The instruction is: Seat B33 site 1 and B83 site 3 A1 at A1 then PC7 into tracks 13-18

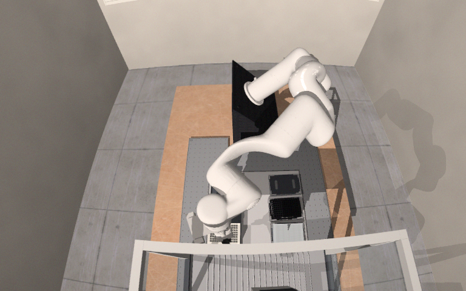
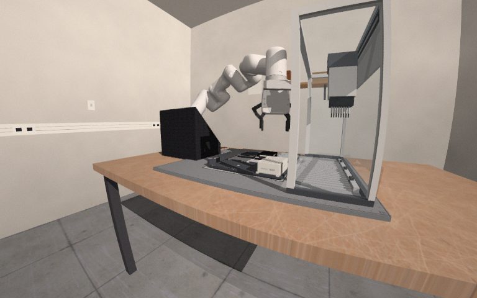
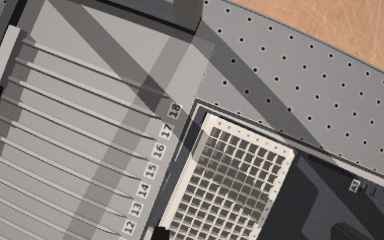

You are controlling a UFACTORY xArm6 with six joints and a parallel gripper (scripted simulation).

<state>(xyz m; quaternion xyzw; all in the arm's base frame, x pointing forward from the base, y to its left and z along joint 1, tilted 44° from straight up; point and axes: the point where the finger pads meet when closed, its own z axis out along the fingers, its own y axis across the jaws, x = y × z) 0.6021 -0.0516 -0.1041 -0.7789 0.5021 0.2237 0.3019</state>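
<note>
Right now the nest S3 is 1 cm behind my hand, 26 cm to the left of it and 16 cm below it. Also, from my hand: post: 10 cm ahead, 14 cm to the right, 8 cm above; then black plate B38: 12 cm behind, 25 cm to the left, 15 cm below; then plate carrier PC7: 11 cm behind, 15 cm below.
</note>
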